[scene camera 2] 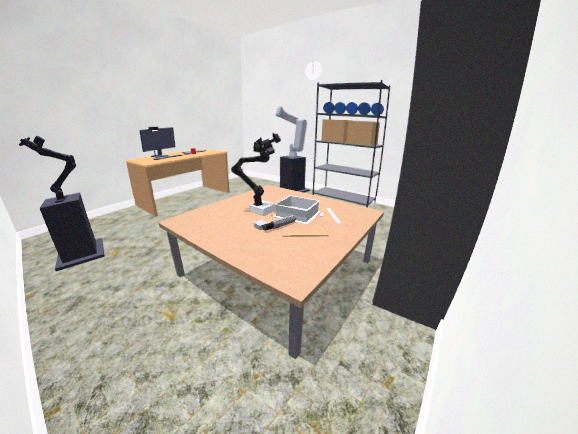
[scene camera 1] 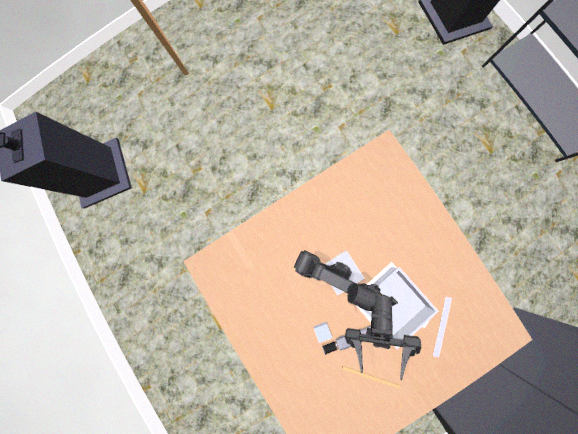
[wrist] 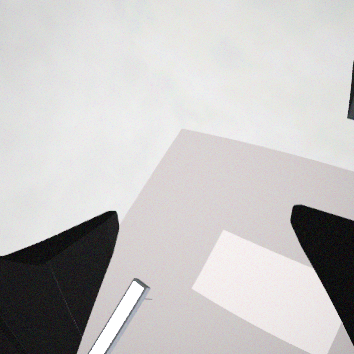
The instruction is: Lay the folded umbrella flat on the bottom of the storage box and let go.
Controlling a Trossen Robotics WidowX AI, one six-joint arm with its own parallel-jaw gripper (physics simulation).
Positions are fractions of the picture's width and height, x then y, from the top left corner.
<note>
My gripper (scene camera 1: 0.66,0.87) is open and holds nothing. A white storage box (scene camera 1: 0.72,0.72) rests on the table.
The white storage box is seen too in scene camera 2 (scene camera 2: 0.53,0.48). My gripper also shows in the wrist view (wrist: 0.58,0.61). The wrist view misses the white storage box: it is out of frame.
</note>
